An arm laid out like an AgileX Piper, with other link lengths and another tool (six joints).
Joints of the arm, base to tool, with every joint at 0 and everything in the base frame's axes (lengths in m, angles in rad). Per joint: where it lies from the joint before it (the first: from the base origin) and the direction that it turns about. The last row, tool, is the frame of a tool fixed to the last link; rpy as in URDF.
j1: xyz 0 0 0.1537 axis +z
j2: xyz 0 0 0 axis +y
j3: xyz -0.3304 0 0.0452 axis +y
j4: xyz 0.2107 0 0.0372 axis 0.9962 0 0.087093
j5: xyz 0 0 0 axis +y
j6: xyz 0.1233 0 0.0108 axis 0.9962 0 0.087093
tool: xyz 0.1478 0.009 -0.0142 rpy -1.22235 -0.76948 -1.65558
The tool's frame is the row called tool.
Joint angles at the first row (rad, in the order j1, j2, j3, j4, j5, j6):
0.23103, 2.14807, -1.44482, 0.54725, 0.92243, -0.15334
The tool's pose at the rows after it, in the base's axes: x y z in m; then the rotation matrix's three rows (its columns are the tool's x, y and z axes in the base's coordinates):
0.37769 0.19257 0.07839; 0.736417 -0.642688 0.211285; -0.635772 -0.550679 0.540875; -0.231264 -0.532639 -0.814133
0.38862 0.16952 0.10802; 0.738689 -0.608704 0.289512; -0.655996 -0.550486 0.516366; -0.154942 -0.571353 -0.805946
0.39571 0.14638 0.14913; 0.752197 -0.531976 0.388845; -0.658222 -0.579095 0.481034; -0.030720 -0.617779 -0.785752
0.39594 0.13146 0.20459; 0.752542 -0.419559 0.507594; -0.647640 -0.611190 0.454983; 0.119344 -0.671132 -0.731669
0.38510 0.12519 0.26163; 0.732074 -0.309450 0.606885; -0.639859 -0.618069 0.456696; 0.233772 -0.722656 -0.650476
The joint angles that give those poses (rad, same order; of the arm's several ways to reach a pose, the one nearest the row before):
0.19393, 2.09285, -1.46164, 0.49557, 0.93909, -0.12880
0.15564, 2.01200, -1.46589, 0.44969, 0.94460, -0.12094
0.13302, 1.89758, -1.46683, 0.38170, 0.94115, -0.12091
0.13201, 1.75175, -1.46681, 0.31791, 0.92958, -0.12020
0.13199, 1.60694, -1.46680, 0.29732, 0.92879, -0.12855

